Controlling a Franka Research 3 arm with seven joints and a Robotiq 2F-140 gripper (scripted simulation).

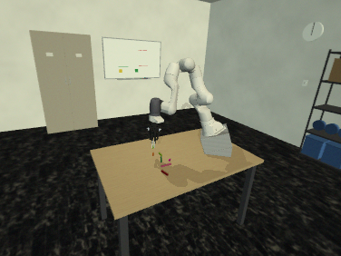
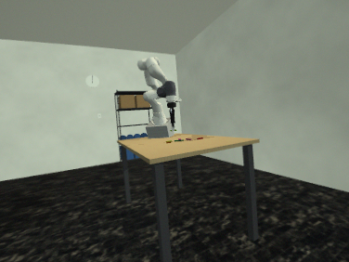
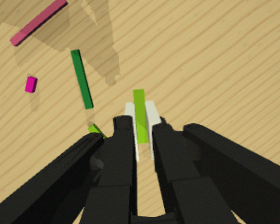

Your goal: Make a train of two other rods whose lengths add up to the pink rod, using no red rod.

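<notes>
Now: hand 130 mm above the orange rod, 40 mm to the left of it and 20 mm past it. From my hand the other things lie so: pink rod: 160 mm to the left, 130 mm below, 40 mm behind; then green rod: 130 mm below, 60 mm to the left, 40 mm behind; then magenta rod: 130 mm below, 100 mm to the left, 100 mm behind.
</notes>
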